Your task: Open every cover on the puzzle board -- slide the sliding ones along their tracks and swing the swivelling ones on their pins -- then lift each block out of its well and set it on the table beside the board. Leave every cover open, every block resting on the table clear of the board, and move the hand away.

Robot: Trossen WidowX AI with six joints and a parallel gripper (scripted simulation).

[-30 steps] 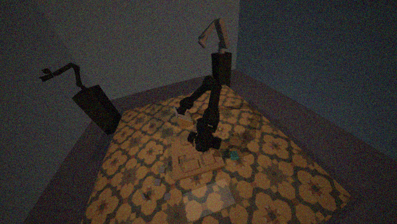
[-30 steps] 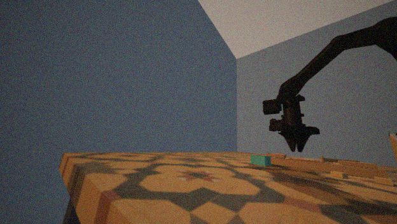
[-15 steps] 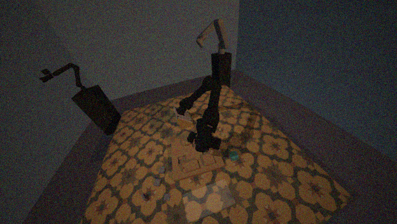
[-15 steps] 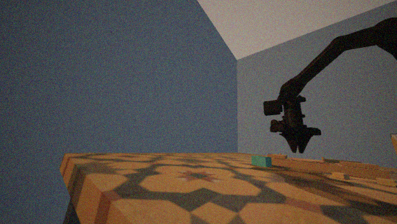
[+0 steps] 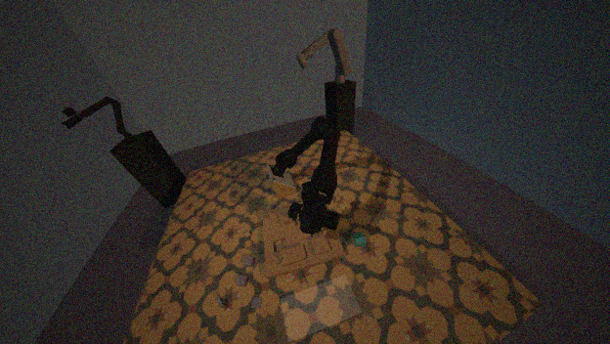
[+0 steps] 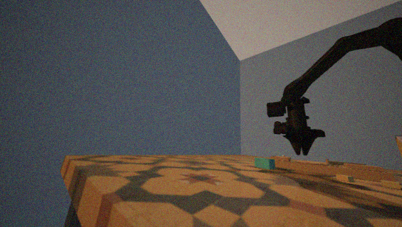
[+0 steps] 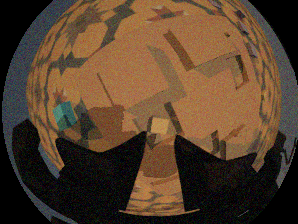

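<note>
The tan puzzle board lies 40 mm behind my gripper tip, 50 mm to the right of it and 30 mm below it. The rest, counted from my gripper tip: teal block (110 mm ahead, 140 mm to the left, 30 mm below).
</note>
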